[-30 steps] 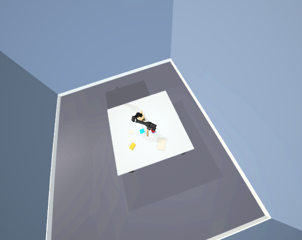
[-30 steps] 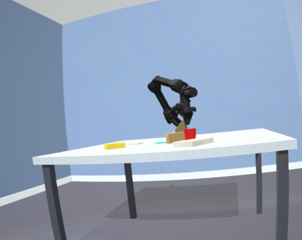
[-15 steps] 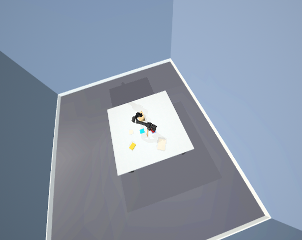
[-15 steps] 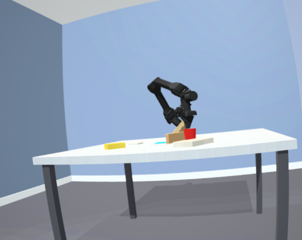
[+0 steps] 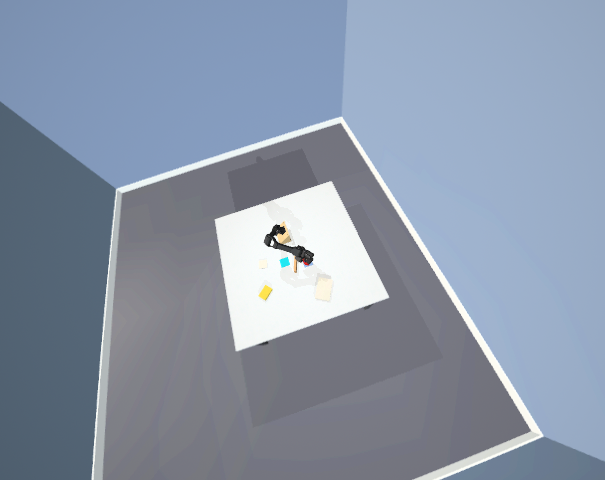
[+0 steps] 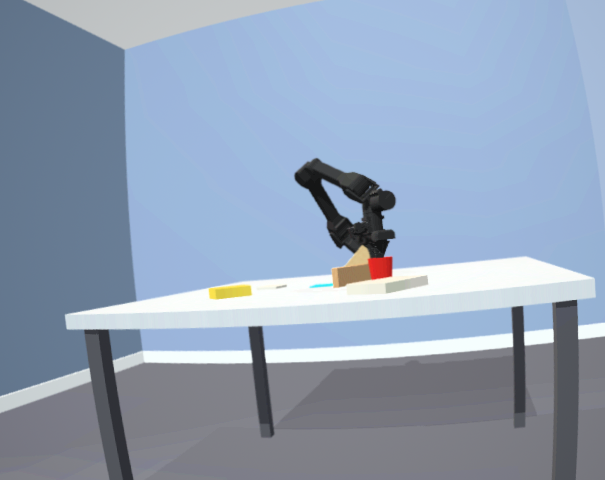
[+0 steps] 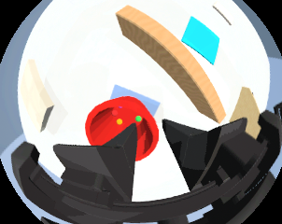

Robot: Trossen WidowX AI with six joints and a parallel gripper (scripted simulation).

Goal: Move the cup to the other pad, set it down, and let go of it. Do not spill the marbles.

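Right now the cyan pad is 5 cm behind my gripper tip, 18 cm to the right of it and 6 cm below it. Round my gripper tip: yellow block 16 cm ahead, 42 cm to the right, 4 cm below; then thin wooden bar 1 cm behind, 8 cm to the right, 3 cm below.
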